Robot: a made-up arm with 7 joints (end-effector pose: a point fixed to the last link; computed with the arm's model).
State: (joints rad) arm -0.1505 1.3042 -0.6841 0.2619 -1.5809 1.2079 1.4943
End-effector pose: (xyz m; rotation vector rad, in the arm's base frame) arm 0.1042 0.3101 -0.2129 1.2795 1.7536 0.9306
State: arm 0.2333 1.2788 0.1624 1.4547 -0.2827 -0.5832 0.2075
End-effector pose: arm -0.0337 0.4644 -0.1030 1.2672 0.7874 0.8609
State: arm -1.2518 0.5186 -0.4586 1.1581 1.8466 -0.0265 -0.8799
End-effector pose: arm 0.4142 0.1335 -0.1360 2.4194 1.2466 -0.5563
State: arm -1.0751 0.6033 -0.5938 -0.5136 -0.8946 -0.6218 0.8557
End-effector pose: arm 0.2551 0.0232 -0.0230 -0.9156 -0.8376 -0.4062
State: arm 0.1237 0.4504 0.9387 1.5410 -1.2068 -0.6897 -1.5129
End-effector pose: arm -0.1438 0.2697 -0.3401 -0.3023 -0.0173 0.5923
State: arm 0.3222 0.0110 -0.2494 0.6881 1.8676 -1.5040 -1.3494
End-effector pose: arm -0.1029 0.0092 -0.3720 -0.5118 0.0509 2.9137
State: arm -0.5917 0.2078 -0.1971 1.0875 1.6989 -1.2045 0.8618
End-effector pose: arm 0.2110 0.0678 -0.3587 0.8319 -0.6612 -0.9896
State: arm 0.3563 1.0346 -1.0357 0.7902 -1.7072 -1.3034 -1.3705
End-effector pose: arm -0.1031 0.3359 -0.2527 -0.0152 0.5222 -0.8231
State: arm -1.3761 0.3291 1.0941 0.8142 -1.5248 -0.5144 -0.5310
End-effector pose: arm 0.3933 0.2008 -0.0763 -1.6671 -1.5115 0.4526
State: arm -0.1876 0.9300 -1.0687 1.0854 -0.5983 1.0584 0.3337
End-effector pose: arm 0.0173 0.3442 -0.2996 1.3894 2.2438 0.5635
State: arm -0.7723 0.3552 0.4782 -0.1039 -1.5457 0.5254 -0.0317
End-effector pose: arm 0.2956 0.1619 -0.0962 -1.1160 -0.3471 -0.5909
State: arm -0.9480 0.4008 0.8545 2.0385 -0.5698 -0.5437 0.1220
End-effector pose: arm 0.2508 0.1489 -0.3236 -0.7867 0.6284 1.0752
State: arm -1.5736 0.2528 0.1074 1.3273 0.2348 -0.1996 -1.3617
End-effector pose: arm 0.4488 0.0317 -0.0398 0.4639 0.0997 -1.4466
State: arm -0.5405 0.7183 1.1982 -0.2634 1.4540 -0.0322 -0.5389
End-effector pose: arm 0.1286 0.3239 -0.0268 1.5888 0.4384 1.1939
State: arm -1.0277 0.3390 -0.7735 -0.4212 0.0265 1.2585 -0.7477
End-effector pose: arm 0.2697 -0.0455 -0.1061 0.8192 0.4511 -1.2269
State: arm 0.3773 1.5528 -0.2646 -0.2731 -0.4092 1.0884 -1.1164
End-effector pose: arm 0.0819 0.3154 -0.1335 0.2187 2.1280 -0.7235
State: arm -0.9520 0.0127 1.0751 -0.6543 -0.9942 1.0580 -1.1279
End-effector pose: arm 0.2332 0.1457 -0.0761 -0.4204 -0.9685 -1.2545
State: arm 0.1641 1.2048 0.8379 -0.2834 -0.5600 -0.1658 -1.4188
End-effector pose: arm 0.1260 0.3122 0.0127 1.0522 0.0813 -1.1490
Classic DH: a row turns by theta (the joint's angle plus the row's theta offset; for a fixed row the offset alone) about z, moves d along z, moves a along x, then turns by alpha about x. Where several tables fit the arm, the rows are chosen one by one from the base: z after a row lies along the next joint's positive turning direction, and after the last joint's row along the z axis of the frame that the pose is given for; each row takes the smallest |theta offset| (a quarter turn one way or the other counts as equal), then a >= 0, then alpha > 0; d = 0 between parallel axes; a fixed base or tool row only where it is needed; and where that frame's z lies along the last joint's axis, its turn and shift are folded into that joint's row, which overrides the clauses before.
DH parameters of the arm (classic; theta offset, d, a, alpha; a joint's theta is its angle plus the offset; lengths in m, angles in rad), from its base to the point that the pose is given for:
base (fixed): -0.071 0 0 -1.3004
joint 1: -1.3111 0.0464 -0.0168 -1.5708
joint 2: 1.2915 0 -0.0085 1.5708
joint 3: 1.5708 -0.2588 0.0233 -1.5708
joint 4: 1.5708 0.002 0.011 1.5708
joint 5: 0 0.1419 0.0001 -1.5708
joint 6: -1.5708 0 0.0316 1.5708
joint 7: 0 0 0 0

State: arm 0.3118 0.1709 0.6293 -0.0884 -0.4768 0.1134 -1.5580
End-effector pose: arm -0.0050 0.2257 -0.2771 -0.3311 0.1619 -0.8411
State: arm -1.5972 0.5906 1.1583 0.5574 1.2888 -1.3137 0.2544
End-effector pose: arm 0.3291 0.2420 0.0871 1.0701 -1.6035 0.8057
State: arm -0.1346 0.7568 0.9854 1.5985 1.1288 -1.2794 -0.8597
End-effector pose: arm 0.0096 0.3372 -0.2971 0.5132 0.7442 -0.9074
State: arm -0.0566 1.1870 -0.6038 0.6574 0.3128 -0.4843 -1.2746
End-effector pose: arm 0.0908 0.3496 -0.2386 0.8113 1.5976 -1.7612
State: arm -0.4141 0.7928 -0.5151 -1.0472 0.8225 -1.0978 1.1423
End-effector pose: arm 0.1011 0.0847 -0.1141 -0.4232 -2.1153 -0.5977
